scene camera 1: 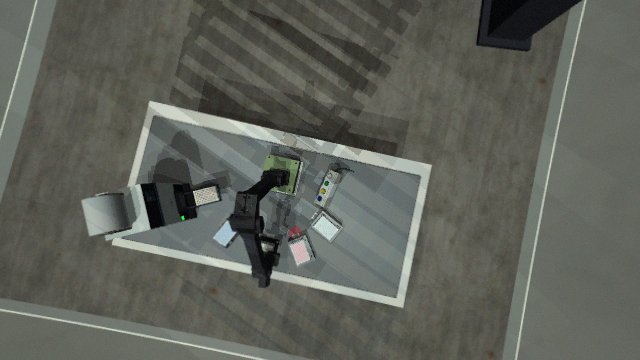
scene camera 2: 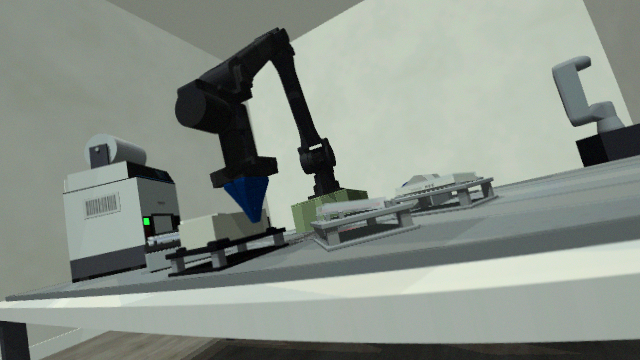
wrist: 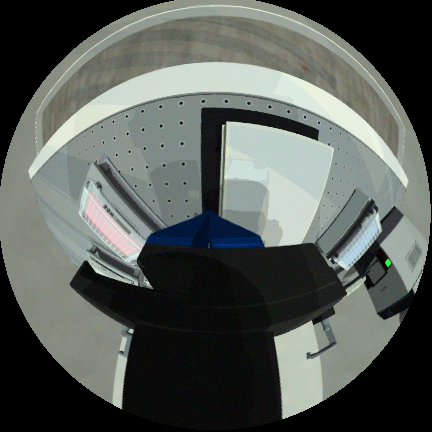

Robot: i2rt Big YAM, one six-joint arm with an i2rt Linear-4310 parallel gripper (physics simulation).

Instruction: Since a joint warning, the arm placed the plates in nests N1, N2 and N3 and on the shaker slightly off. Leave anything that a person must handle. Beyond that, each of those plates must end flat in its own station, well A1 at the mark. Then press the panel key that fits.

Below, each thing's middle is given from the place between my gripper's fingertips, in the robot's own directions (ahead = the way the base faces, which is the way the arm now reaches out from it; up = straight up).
Labels:
My gripper is now 8 cm past the pale blue well plate (wrist: pixel 357 245), 29 cm to the left of it and 1 cm below it.

